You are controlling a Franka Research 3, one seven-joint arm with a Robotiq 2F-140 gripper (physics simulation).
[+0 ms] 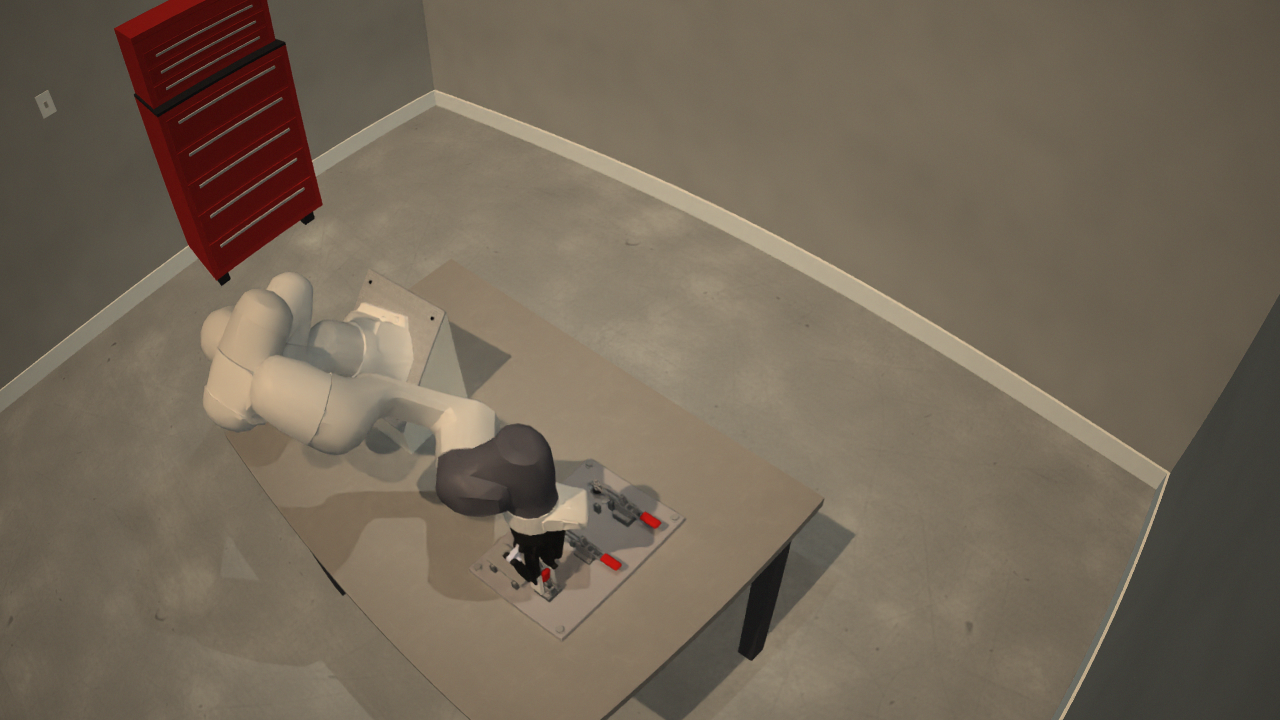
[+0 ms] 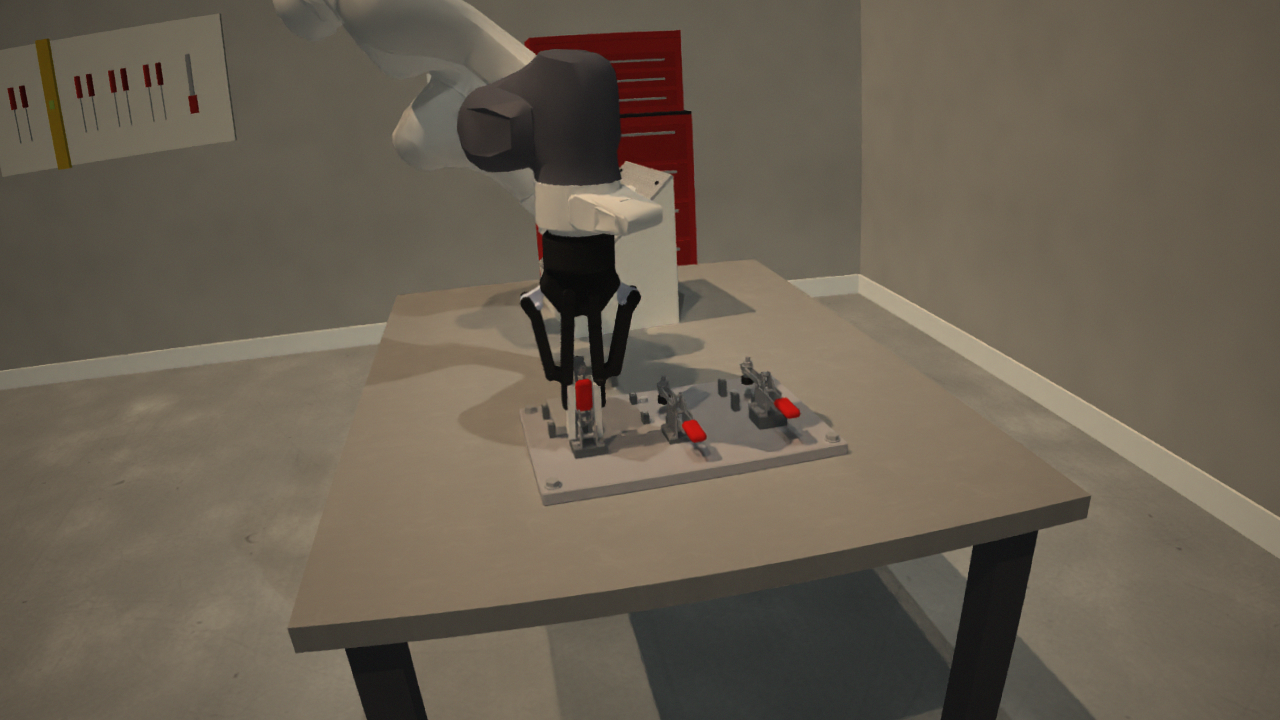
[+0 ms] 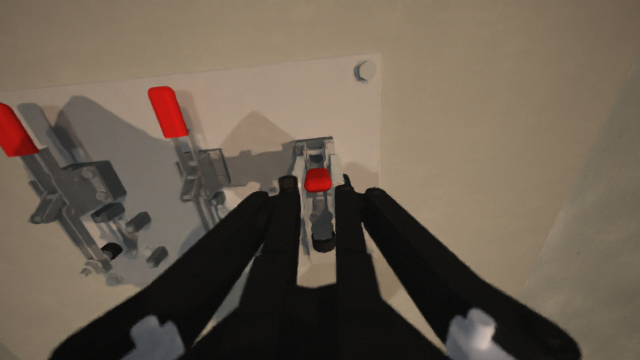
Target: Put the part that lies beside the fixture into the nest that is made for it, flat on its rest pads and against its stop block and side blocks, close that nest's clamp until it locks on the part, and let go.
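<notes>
The left nest's clamp has a red handle (image 1: 545,574) (image 2: 583,394) (image 3: 318,178) that stands upright. Its arm points down and away from the handle, with a black pad (image 3: 323,243) at its end. My gripper (image 1: 543,582) (image 2: 584,410) (image 3: 318,168) is nearly closed, its fingers pointing down on both sides of this handle; it appears shut on it, with pale strips between the black fingers and the clamp. The part cannot be made out clearly; the fingers and clamp hide much of this nest. Contact under the pad is hidden.
The fixture plate (image 1: 563,624) (image 2: 617,479) (image 3: 350,100) lies on the table (image 1: 707,447) (image 2: 716,537). The middle clamp (image 1: 610,562) (image 2: 693,430) (image 3: 168,112) and the far clamp (image 1: 650,519) (image 2: 786,408) (image 3: 16,131) have lowered red handles and raised arms. Small dark blocks (image 2: 722,386) stand near them.
</notes>
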